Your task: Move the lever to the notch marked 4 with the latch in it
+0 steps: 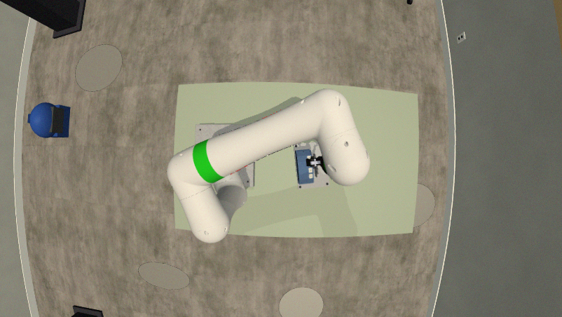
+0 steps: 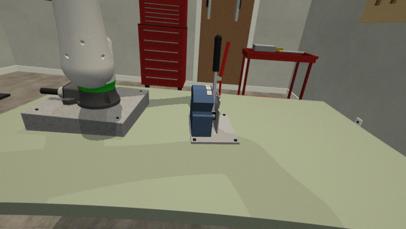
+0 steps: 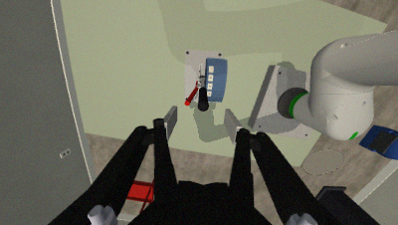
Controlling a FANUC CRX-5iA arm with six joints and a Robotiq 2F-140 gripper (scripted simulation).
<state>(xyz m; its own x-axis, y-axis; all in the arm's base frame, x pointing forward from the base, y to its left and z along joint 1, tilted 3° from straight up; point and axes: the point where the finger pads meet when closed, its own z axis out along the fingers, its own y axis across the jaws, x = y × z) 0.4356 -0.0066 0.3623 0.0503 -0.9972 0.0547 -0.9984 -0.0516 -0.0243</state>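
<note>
Right now the red bar is 2 cm ahead of my hand, 1 cm to the right of it and 22 cm below it.
</note>
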